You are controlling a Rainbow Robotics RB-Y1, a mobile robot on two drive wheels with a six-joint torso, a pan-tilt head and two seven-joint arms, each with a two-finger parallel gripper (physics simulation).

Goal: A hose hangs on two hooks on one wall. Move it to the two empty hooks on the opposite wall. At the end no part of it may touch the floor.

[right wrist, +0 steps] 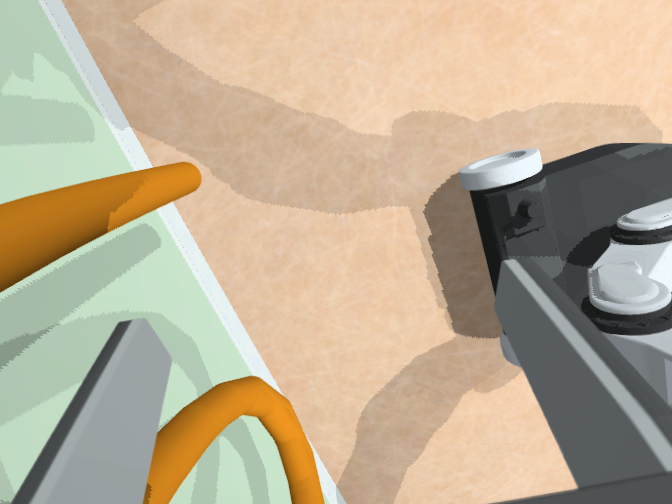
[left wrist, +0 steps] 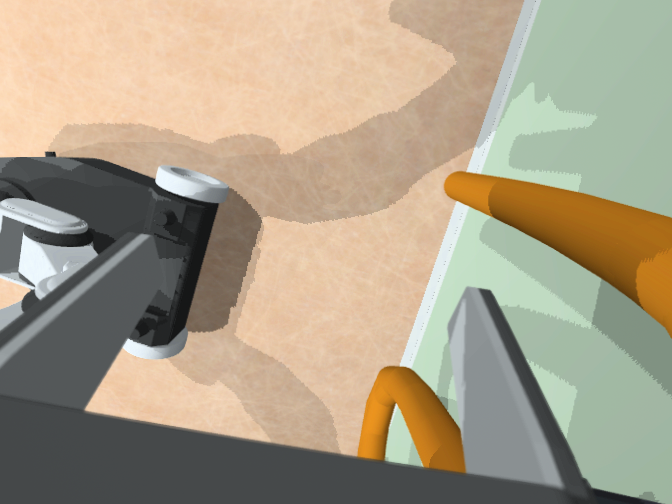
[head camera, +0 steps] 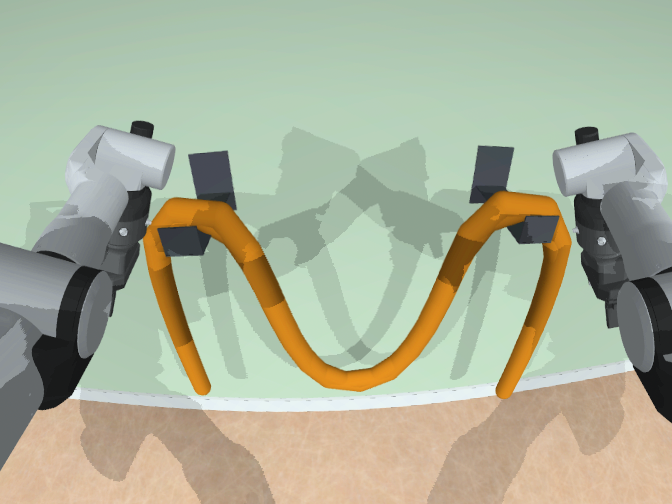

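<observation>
An orange hose point(head camera: 347, 374) hangs on a green wall over two dark hooks, the left hook point(head camera: 183, 240) and the right hook point(head camera: 534, 227). Its middle sags low and both ends hang down just above the baseboard, off the floor. My left gripper point(head camera: 127, 244) stands close beside the left bend of the hose, and its fingers are hidden in the head view. In the left wrist view it point(left wrist: 306, 265) is open and empty, with the hose end point(left wrist: 542, 217) beyond one finger. My right gripper point(head camera: 594, 254) stands beside the right bend. In the right wrist view it point(right wrist: 320, 292) is open and empty, next to the hose point(right wrist: 108, 206).
A white baseboard point(head camera: 347, 402) runs along the foot of the green wall above a tan floor. My own base and wheel show below in the left wrist view point(left wrist: 179, 260) and in the right wrist view point(right wrist: 510, 217). The opposite wall is out of view.
</observation>
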